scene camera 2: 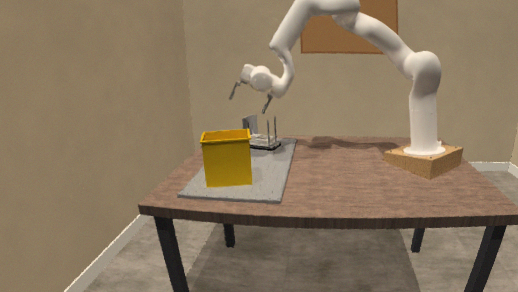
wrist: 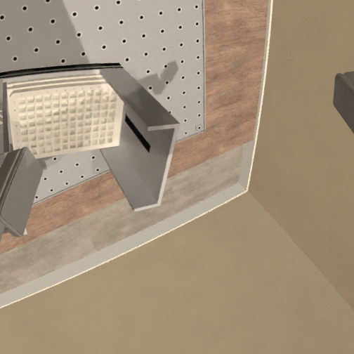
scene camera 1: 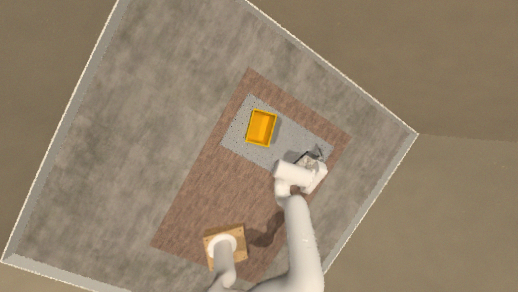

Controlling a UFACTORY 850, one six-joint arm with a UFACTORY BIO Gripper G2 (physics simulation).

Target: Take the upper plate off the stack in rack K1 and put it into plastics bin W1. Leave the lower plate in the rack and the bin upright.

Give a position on a yellow bin W1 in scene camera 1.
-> At 261,123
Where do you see a rack back panel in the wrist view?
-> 152,167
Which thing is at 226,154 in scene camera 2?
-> A yellow bin W1.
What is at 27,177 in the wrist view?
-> The gripper.
